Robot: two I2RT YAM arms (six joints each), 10 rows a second.
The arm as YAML. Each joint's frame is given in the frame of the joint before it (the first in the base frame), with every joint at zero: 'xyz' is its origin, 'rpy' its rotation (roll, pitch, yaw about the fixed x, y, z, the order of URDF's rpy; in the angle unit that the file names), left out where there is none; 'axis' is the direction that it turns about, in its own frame. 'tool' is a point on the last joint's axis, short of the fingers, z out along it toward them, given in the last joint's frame.
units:
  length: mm
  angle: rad
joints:
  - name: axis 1
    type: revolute
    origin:
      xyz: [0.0, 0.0, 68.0]
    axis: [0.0, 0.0, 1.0]
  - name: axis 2
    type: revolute
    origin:
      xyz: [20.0, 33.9, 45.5]
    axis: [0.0, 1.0, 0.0]
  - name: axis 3
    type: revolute
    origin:
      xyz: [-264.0, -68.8, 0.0]
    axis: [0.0, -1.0, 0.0]
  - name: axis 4
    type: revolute
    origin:
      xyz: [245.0, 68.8, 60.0]
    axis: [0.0, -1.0, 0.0]
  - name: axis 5
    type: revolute
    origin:
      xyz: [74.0, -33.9, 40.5]
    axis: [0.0, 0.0, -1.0]
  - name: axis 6
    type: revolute
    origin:
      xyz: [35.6, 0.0, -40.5]
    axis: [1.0, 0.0, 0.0]
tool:
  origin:
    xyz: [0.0, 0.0, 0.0]
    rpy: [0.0, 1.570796, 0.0]
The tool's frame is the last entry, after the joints.
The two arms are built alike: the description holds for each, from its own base.
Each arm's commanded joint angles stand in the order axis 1, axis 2, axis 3, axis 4, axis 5, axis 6.
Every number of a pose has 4 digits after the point. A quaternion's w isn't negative.
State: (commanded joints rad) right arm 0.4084 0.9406 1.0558 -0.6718 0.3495 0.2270; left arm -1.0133 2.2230 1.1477 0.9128 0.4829 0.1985
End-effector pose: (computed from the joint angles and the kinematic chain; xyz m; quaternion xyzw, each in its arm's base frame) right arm 0.1812 0.0651 0.3578 0.0061 0.8650 0.0050 0.5018; left arm 0.2260 -0.3937 0.1192 0.5487 0.5202 -0.4164 0.5049
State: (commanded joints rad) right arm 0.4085 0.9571 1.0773 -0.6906 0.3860 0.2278; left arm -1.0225 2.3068 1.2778 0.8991 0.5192 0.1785
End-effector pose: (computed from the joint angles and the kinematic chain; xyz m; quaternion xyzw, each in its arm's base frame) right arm 0.1834 0.0648 0.3605 0.0139 0.8660 -0.0126 0.4997; left arm 0.2346 -0.4180 0.1166 0.5501 0.5036 -0.4371 0.5027
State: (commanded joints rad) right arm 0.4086 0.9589 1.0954 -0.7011 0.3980 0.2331; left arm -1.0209 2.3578 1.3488 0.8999 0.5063 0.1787
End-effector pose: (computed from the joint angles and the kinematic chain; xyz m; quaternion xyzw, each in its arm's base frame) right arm 0.1827 0.0641 0.3652 0.0197 0.8639 -0.0153 0.5031; left arm 0.2428 -0.4292 0.1130 0.5449 0.5007 -0.4344 0.5135
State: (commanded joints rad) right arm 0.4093 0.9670 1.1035 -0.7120 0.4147 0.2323; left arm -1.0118 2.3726 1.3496 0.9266 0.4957 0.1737
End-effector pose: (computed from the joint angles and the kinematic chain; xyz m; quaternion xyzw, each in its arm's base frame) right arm 0.1838 0.0641 0.3656 0.0219 0.8652 -0.0244 0.5003; left arm 0.2473 -0.4272 0.1091 0.5377 0.5032 -0.4311 0.5214
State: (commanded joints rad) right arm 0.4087 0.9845 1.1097 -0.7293 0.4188 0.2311; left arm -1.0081 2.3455 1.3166 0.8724 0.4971 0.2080
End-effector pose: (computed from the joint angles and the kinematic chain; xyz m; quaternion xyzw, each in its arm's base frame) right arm 0.1867 0.0651 0.3630 0.0194 0.8713 -0.0318 0.4894; left arm 0.2451 -0.4205 0.1068 0.5521 0.5135 -0.4175 0.5071
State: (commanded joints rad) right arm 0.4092 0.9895 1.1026 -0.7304 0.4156 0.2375; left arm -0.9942 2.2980 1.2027 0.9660 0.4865 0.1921
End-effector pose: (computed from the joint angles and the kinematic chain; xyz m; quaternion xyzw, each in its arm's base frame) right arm 0.1879 0.0658 0.3597 0.0198 0.8743 -0.0311 0.4840; left arm 0.2399 -0.3994 0.1068 0.5394 0.5158 -0.4166 0.5191
